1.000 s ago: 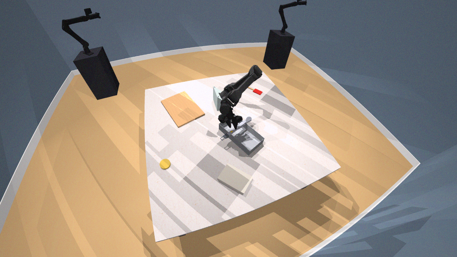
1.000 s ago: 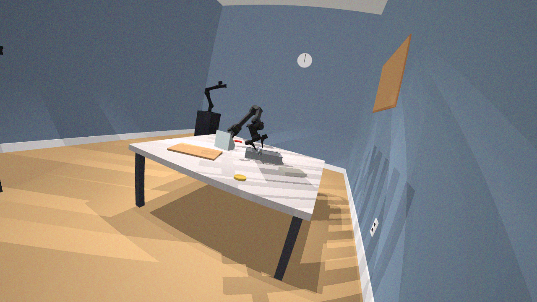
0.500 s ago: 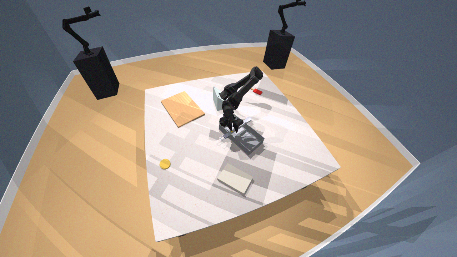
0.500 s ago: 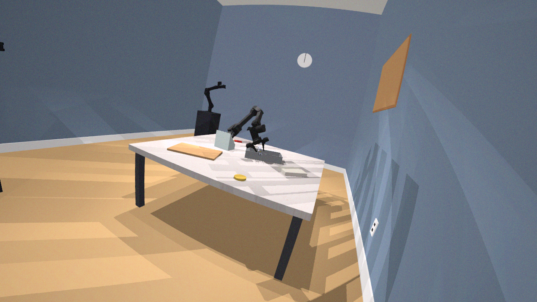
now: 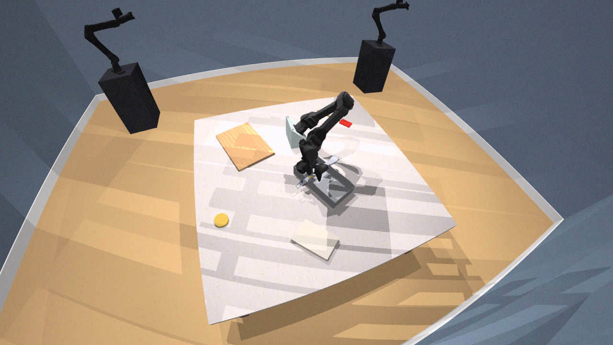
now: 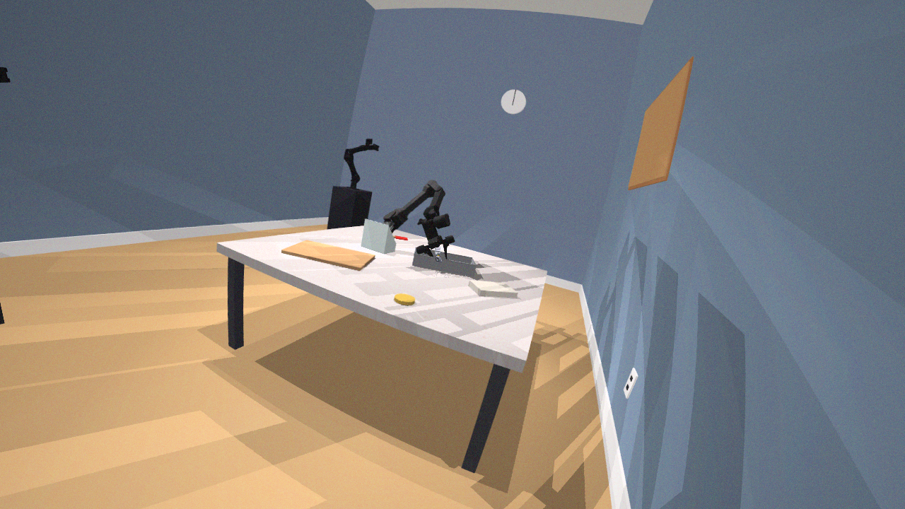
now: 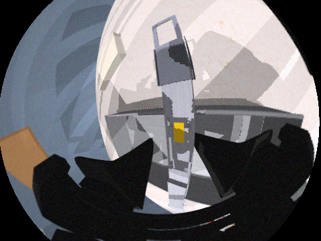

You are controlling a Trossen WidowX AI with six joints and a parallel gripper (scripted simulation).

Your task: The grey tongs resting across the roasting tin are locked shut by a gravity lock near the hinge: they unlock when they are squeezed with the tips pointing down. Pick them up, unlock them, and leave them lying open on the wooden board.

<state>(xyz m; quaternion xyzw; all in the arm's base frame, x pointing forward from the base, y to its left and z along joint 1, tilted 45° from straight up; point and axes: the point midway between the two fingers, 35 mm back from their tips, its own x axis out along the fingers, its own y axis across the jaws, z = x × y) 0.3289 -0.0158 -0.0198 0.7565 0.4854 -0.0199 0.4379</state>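
My gripper tip is 3 cm to the left of the small yellow lock piece, 3 cm below it and 1 cm past it. From my gripper tip the other things lie so: wooden board 42 cm behind, 31 cm to the right, 3 cm below; flat beige block 29 cm ahead, 12 cm to the right, 3 cm below; grey roasting tin 4 cm to the left, 1 cm below.
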